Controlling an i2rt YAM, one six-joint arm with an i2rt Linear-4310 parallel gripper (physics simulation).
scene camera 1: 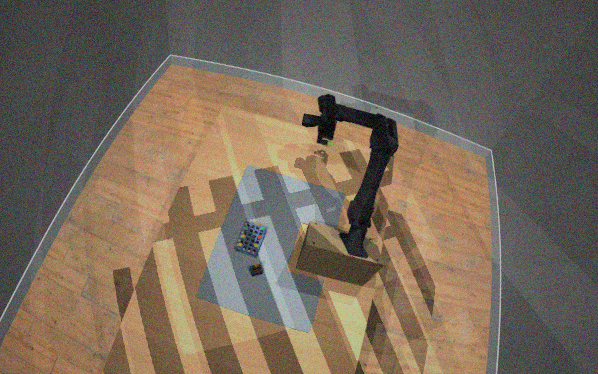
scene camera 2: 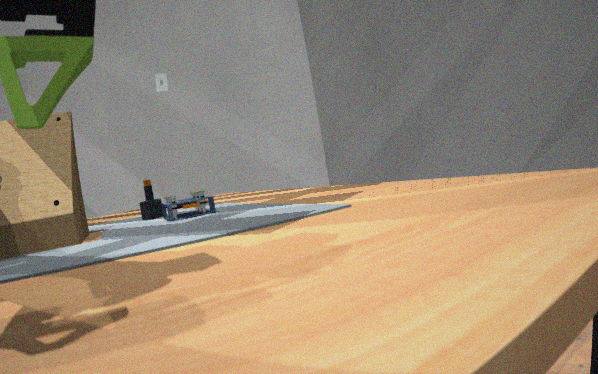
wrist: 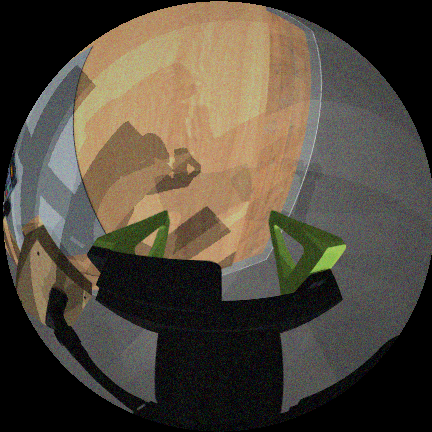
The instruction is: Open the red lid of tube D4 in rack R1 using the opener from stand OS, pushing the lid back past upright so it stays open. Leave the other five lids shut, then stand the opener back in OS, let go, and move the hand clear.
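Places are measured from the arm's base along level axes (x ahead, y left, z up), in metres.
Pixels of known places: gripper, fingertip midpoint: [scene camera 1: 326, 135] [scene camera 2: 12, 69] [wrist: 218, 215]; arm's base, link origin: [scene camera 1: 352, 245].
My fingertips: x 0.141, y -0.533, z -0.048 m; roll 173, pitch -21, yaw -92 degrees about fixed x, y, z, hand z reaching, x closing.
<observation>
For each thing: its top centre in the pictures, then the offset to it from my fingertips. Level surfaces: height alone.
- Rack R1, top centre: [scene camera 2: 184, 194] [scene camera 1: 251, 235] dx +0.226, dy +0.511, dz -0.076 m
- red lid, top centre: [scene camera 1: 259, 236] dx +0.197, dy +0.509, dz -0.076 m
- opener, top centre: [scene camera 2: 146, 180] [scene camera 1: 256, 264] dx +0.183, dy +0.642, dz -0.033 m
- grey-blue mat, surface height: dz -0.118 m
- wooden table, surface height: dz -0.121 m
Rack R1 [scene camera 1: 248, 253] [scene camera 2: 169, 212] is a small blue-grey rack holding tubes with coloured lids. The red lid [scene camera 1: 259, 237] is on its right side in scene camera 1; its hinge state is too small to tell. The opener [scene camera 1: 257, 266] [scene camera 2: 147, 190], dark with an orange top, stands upright in the black stand OS [scene camera 1: 255, 271] [scene camera 2: 150, 210], beside the rack. My gripper [scene camera 1: 326, 144] [wrist: 218, 215] is open and empty, its green fingers wide apart. It hangs high above the wooden table, beyond the mat and far from rack and opener. One green finger [scene camera 2: 31, 120] fills scene camera 2's upper left.
The rack and stand rest on a grey-blue mat [scene camera 1: 220, 280] [scene camera 2: 280, 215]. A wooden base block [scene camera 1: 335, 264] [scene camera 2: 37, 170] [wrist: 35, 275] carries the arm at the mat's right in scene camera 1. The wooden table [scene camera 1: 165, 140] [scene camera 2: 400, 260] extends around the mat. Shadow stripes cross both.
</observation>
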